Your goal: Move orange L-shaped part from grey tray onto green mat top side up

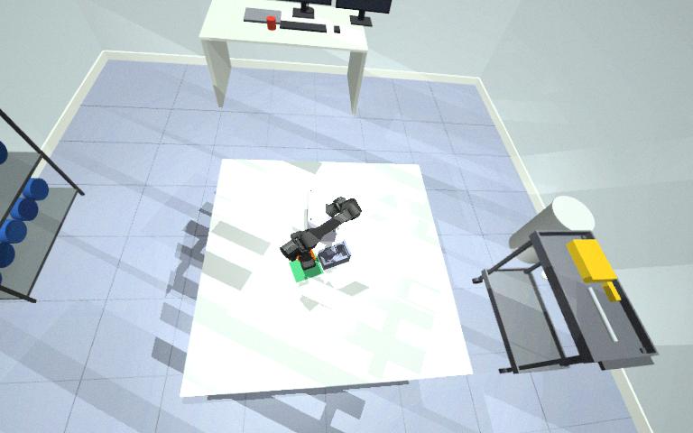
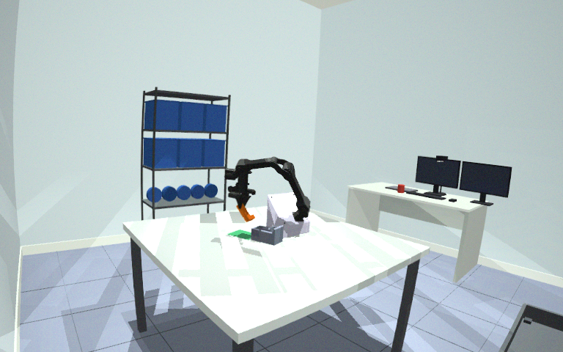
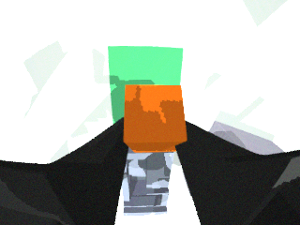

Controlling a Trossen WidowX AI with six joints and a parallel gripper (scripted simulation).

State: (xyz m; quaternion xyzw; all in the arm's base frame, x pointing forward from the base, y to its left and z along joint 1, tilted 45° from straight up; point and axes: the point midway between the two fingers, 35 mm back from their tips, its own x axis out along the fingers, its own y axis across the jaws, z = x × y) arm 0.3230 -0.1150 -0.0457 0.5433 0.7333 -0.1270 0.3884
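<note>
My gripper tip is 170 mm above the green mat, 20 mm to the right of it and 10 mm past it. Also, from my gripper tip: orange L-shaped part 30 mm below, 30 mm behind, 20 mm to the left.
</note>
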